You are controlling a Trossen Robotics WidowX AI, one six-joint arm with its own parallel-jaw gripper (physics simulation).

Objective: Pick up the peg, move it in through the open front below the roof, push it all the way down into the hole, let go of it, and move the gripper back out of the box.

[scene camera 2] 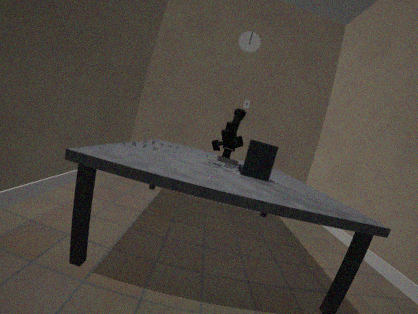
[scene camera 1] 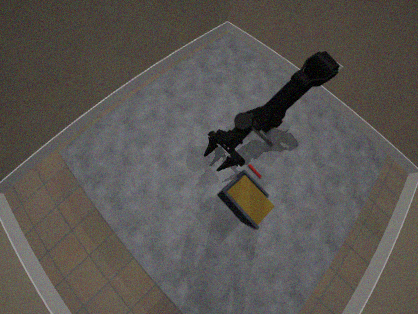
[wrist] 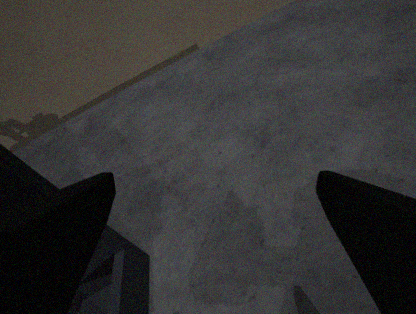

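Pixels of known places: gripper, fingertip midpoint: (scene camera 2: 227,148) (scene camera 1: 210,163) (wrist: 217,181); arm's base, origin of the base link: (scene camera 2: 225,157).
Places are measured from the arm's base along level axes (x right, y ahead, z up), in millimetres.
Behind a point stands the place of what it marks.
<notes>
A small red peg (scene camera 1: 255,171) {x -146, y 198, z -20 mm} lies on the table beside the box, on the side towards the arm; it does not show in the wrist view. The box (scene camera 1: 238,210) {x -200, y 399, z 145 mm} (scene camera 2: 260,160) {x -202, y 400, z 71 mm} (wrist: 136,275) {x -117, y 380, z -14 mm} has dark walls and a yellow roof (scene camera 1: 251,199) {x -196, y 348, z 169 mm}. Its dark side faces scene camera 2, and part of it shows at the lower left of the wrist view, behind a finger. The hole cannot be made out. My gripper (scene camera 1: 212,161) {x -6, y 365, z 84 mm} (wrist: 217,181) {x -6, y 365, z 84 mm} is open and empty, above the table, up and left of the box and peg in scene camera 1.
The grey table (scene camera 1: 150,125) {x 357, y 469, z -33 mm} (scene camera 2: 175,170) {x 155, y 754, z -33 mm} (wrist: 250,125) {x 8, y 540, z -33 mm} bears the arm (scene camera 1: 287,100) {x -23, y 79, z 280 mm} (scene camera 2: 231,132) {x -3, y 298, z 183 mm}, which reaches from the upper right in scene camera 1. The table's far edge crosses the upper left of the wrist view. Shadows lie under the arm and near the box.
</notes>
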